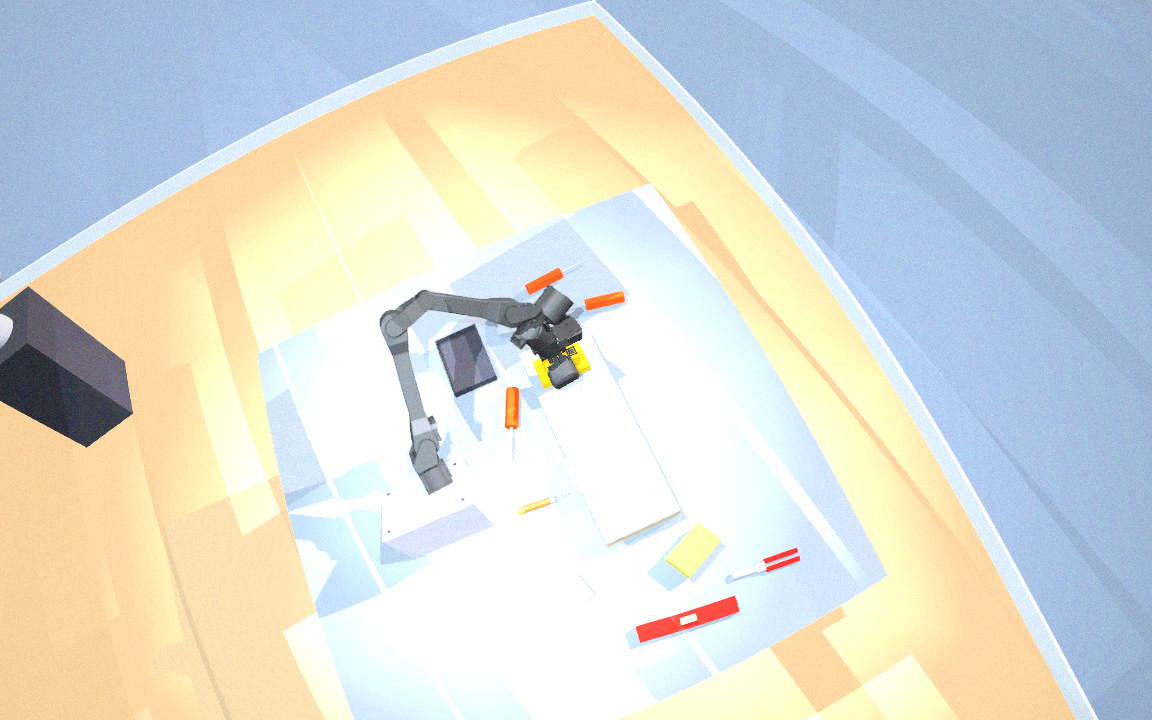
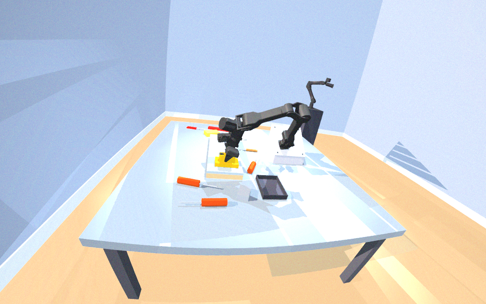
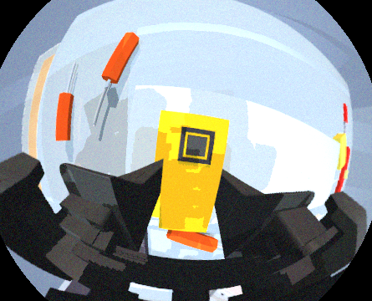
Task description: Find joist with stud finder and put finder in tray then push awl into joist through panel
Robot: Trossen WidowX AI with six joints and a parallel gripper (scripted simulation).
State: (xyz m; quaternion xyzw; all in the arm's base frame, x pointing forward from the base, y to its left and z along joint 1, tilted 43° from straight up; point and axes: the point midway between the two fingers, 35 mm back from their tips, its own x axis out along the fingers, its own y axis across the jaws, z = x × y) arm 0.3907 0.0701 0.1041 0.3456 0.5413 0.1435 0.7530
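My gripper tip is now 200 mm past the dark tray, 170 mm to the right of it and 50 mm above it. Also, from my gripper tip: stud finder 20 mm above; square light 20 mm ahead, 30 mm above; grey block 50 mm behind, 210 mm to the left, 50 mm below.
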